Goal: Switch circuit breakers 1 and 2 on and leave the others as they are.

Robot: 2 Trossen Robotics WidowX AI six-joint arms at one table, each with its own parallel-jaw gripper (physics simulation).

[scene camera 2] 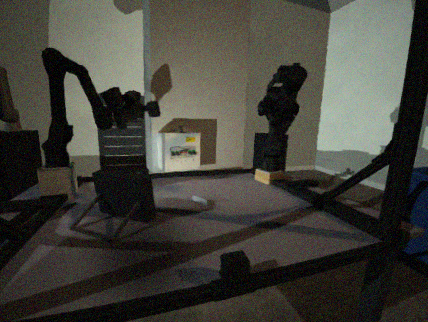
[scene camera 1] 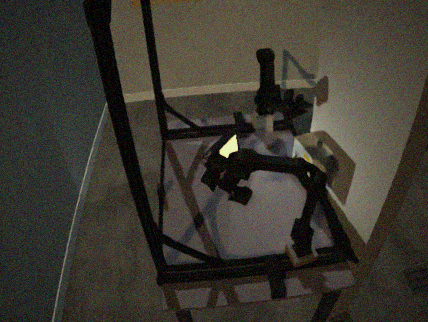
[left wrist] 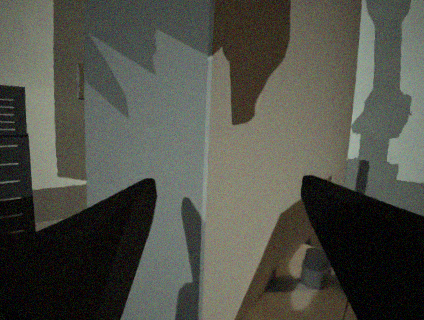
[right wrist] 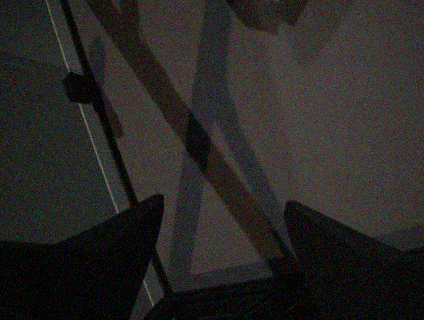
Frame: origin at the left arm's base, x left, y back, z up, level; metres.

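Where they show: left gripper, fingertip midpoint: (scene camera 1: 310, 108) (left wrist: 229, 186); right gripper, fingertip midpoint: (scene camera 2: 276, 142) (scene camera 1: 221, 195) (right wrist: 225, 205); left arm's base at its link origin: (scene camera 2: 57, 165) (scene camera 1: 262, 111); right arm's base at its link origin: (scene camera 2: 269, 169) (scene camera 1: 302, 249).
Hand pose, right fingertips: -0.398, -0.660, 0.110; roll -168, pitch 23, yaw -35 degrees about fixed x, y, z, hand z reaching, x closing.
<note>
Things, the pixels of their top centre, and the offset from my right fingertips, as dx, dy, dz. "pt": a spot on its surface instead.
- yellow label at a spot on its surface: (scene camera 2: 190, 139) pt +0.422, +0.136, -0.026
- lit face at a spot on its surface: (scene camera 1: 230, 147) pt +0.153, +0.445, -0.145
A white breaker box (scene camera 1: 300, 148) (scene camera 2: 170, 163) stands at the far edge of the table against the wall in scene camera 2. Its front shows a yellow label (scene camera 2: 190, 139) and a row of small red and green details (scene camera 2: 184, 151); the breaker numbers and switch positions are too small to tell. My left gripper (left wrist: 229, 186) is open and empty, facing the wall corner, with part of the box area at the lower right of its wrist view. My right gripper (right wrist: 225, 205) is open and empty above the table, pointed away from the box. The breakers do not show in either wrist view.
My left arm (scene camera 1: 267, 75) (scene camera 2: 58, 105) and my right arm (scene camera 1: 280, 163) (scene camera 2: 273, 155) stand apart. A dark tilted panel (scene camera 2: 125, 192) with a lit face (scene camera 1: 230, 147) stands on the table. A black frame (scene camera 1: 125, 145) (scene camera 2: 320, 290) borders the table. A dark drawer cabinet (scene camera 2: 121, 147) (left wrist: 14, 170) stands behind.
</note>
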